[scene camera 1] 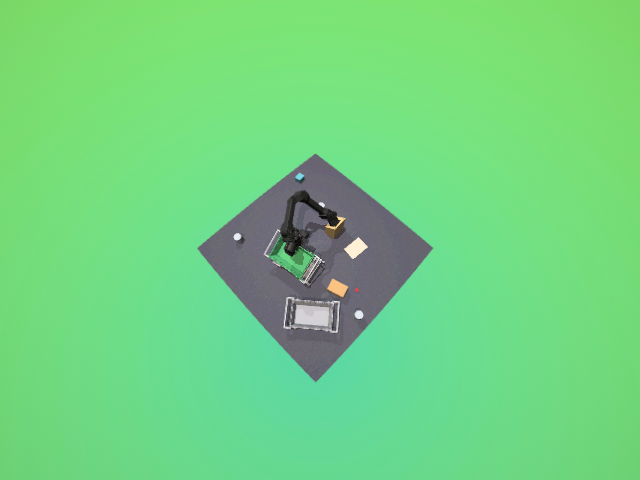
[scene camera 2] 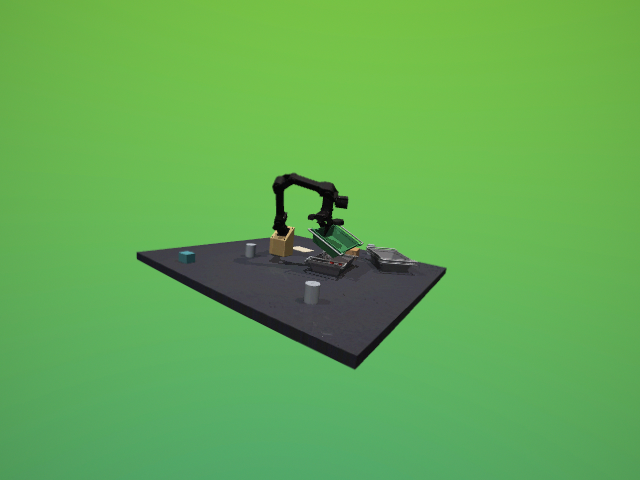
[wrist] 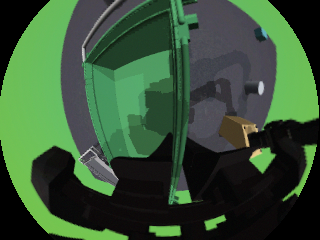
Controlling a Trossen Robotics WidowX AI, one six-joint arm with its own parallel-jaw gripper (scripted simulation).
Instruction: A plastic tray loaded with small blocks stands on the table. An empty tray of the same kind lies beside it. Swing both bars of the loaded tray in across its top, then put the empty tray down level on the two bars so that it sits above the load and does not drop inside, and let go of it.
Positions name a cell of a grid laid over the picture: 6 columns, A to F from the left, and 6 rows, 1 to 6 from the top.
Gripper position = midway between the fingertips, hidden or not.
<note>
I see my gripper (wrist: D4) and a green tray (scene camera 2: D4).
The green tray also shows in scene camera 1 (scene camera 1: C4) and in the wrist view (wrist: C2).
</note>
